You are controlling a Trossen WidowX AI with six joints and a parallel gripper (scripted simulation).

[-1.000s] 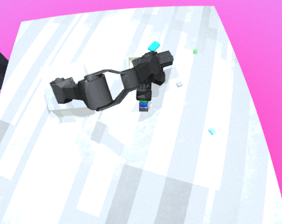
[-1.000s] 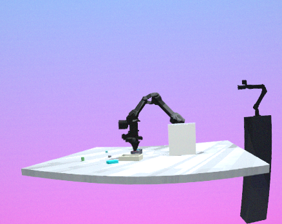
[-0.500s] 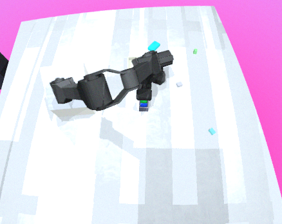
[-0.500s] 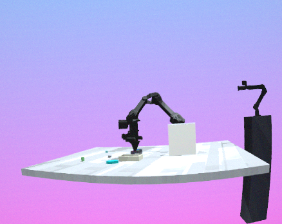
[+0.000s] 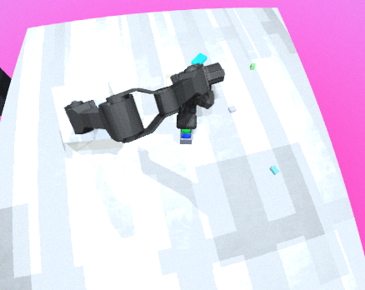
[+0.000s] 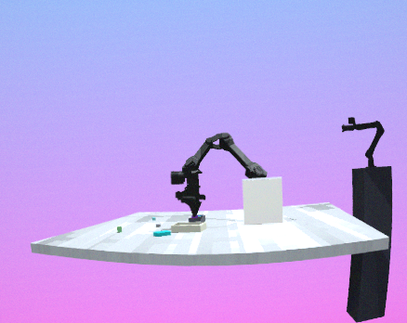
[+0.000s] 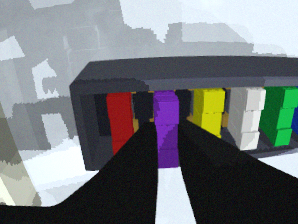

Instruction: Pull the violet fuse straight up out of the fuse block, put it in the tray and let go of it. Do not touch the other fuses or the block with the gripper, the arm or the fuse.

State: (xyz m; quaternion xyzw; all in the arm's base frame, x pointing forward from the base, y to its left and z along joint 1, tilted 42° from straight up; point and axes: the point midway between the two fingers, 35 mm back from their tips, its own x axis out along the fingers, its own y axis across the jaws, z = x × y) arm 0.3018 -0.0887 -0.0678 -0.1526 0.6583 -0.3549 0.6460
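Now: the tray 150 mm to the left of my gripper tip, 40 mm below it and 20 mm ahead of it. From my gripper tip the other things lie so: violet fuse (10 mm below).
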